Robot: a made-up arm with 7 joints. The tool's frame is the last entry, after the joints.
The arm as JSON. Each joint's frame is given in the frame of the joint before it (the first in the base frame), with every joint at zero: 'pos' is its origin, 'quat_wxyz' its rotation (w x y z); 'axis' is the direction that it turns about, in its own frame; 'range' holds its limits. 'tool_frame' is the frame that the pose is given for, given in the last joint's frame.
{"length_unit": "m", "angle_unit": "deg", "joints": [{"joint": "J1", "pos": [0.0, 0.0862, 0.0], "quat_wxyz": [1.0, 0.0, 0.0, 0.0], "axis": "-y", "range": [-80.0, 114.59]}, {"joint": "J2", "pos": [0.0, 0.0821, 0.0], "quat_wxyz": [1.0, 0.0, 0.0, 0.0], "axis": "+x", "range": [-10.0, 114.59]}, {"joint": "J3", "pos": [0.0, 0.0, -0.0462], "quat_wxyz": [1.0, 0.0, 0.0, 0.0], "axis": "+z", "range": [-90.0, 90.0]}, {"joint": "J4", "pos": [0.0, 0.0, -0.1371], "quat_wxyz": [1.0, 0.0, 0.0, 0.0], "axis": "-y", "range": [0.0, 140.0]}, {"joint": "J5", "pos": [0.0, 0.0, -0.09], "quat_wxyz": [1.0, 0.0, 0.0, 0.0], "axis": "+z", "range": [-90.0, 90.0]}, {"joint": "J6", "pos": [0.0, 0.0, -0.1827], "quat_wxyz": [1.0, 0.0, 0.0, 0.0], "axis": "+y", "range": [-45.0, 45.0]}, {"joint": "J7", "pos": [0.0, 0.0, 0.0], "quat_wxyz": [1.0, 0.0, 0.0, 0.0], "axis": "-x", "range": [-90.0, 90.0]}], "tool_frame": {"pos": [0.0, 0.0, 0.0], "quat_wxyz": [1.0, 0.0, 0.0, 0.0]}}
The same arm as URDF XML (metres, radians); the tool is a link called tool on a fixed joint. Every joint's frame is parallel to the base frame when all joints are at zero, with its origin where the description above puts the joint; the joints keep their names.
<robot name="arm">
<joint name="tool_joint" type="fixed"><parent link="link7"/><child link="tool"/><origin xyz="0.0000 0.0000 0.0000"/></joint>
<joint name="J7" type="revolute"><parent link="link6"/><child link="link7"/><origin xyz="0.0000 0.0000 0.0000"/><axis xyz="-1 0 0"/><limit lower="-1.5708" upper="1.5708"/></joint>
<joint name="J6" type="revolute"><parent link="link5"/><child link="link6"/><origin xyz="0.0000 0.0000 -0.1827"/><axis xyz="0 1 0"/><limit lower="-0.7854" upper="0.7854"/></joint>
<joint name="J5" type="revolute"><parent link="link4"/><child link="link5"/><origin xyz="0.0000 0.0000 -0.0900"/><axis xyz="0 0 1"/><limit lower="-1.5708" upper="1.5708"/></joint>
<joint name="J4" type="revolute"><parent link="link3"/><child link="link4"/><origin xyz="0.0000 0.0000 -0.1371"/><axis xyz="0 -1 0"/><limit lower="0.0000" upper="2.4435"/></joint>
<joint name="J3" type="revolute"><parent link="link2"/><child link="link3"/><origin xyz="0.0000 0.0000 -0.0462"/><axis xyz="0 0 1"/><limit lower="-1.5708" upper="1.5708"/></joint>
<joint name="J2" type="revolute"><parent link="link1"/><child link="link2"/><origin xyz="0.0000 0.0821 0.0000"/><axis xyz="1 0 0"/><limit lower="-0.1745" upper="2.0000"/></joint>
<joint name="J1" type="revolute"><parent link="base_link"/><child link="link1"/><origin xyz="0.0000 0.0862 0.0000"/><axis xyz="0 -1 0"/><limit lower="-1.3963" upper="2.0000"/></joint>
<link name="base_link"/>
<link name="link1"/>
<link name="link2"/>
<link name="link3"/>
<link name="link4"/>
<link name="link5"/>
<link name="link6"/>
<link name="link7"/>
<link name="tool"/>
</robot>

